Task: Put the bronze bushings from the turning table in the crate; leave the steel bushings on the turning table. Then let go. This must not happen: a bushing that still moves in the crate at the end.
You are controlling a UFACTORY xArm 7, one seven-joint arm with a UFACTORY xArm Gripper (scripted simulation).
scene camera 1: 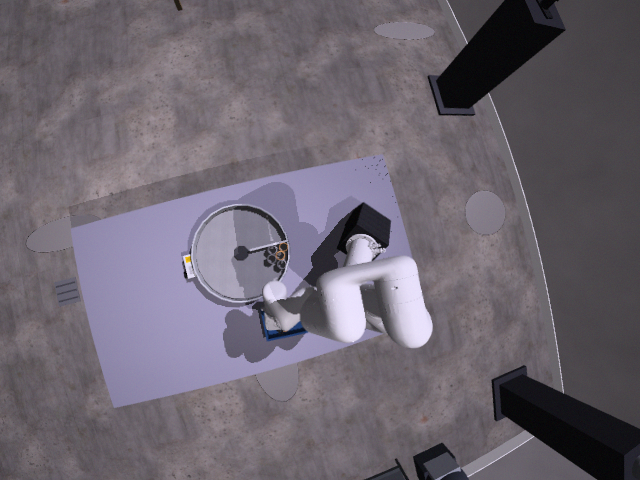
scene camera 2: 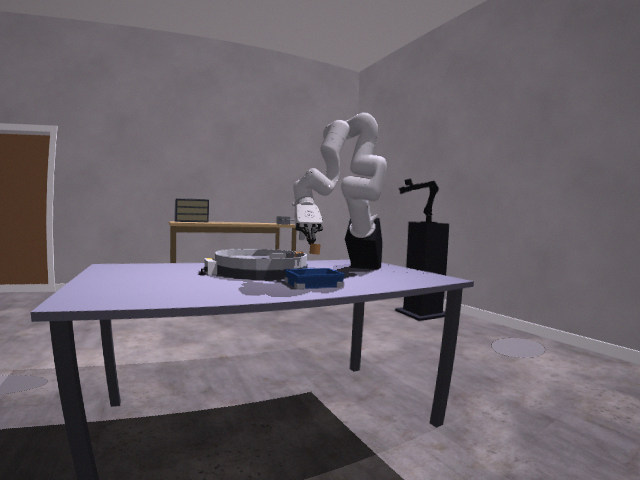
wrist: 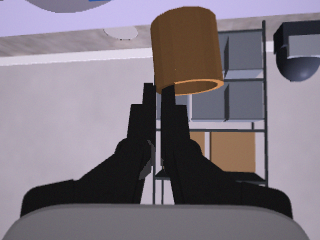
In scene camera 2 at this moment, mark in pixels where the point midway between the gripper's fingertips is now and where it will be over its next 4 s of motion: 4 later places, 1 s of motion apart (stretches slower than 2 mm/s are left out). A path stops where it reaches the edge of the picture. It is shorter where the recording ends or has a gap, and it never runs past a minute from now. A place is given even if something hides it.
My gripper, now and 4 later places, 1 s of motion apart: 311, 242; 311, 246; 311, 259; 310, 268; 310, 271
